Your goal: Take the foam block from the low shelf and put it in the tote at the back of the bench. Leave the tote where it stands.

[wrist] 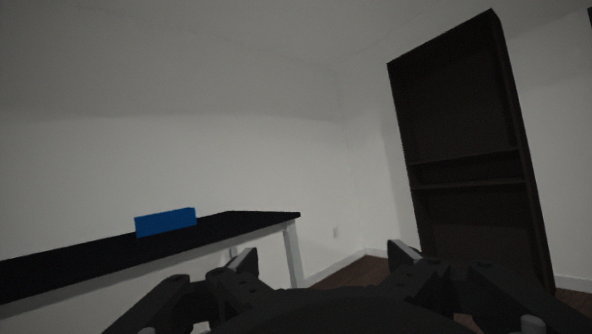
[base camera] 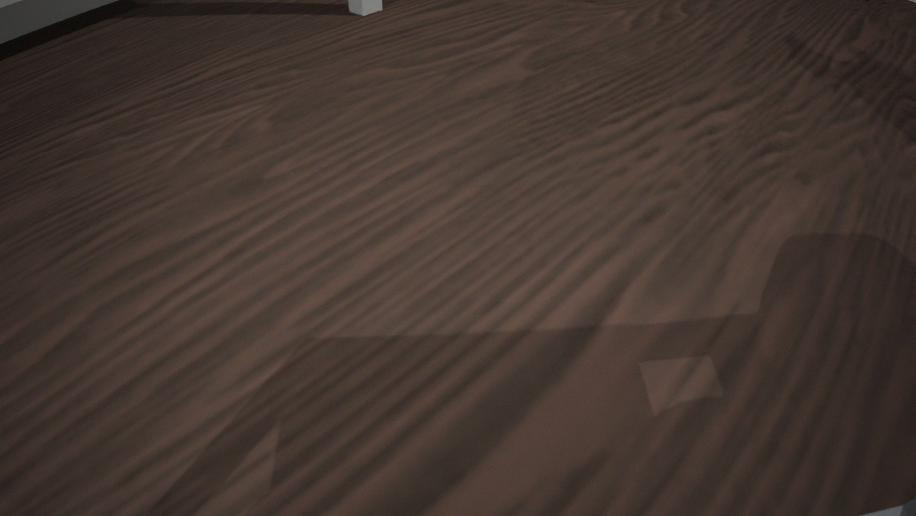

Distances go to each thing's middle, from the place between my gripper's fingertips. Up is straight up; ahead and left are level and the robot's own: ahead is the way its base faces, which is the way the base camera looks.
Scene:
My gripper is now 115 cm short of the blue tote (wrist: 156,223), 89 cm to the right of it and 7 cm above it.

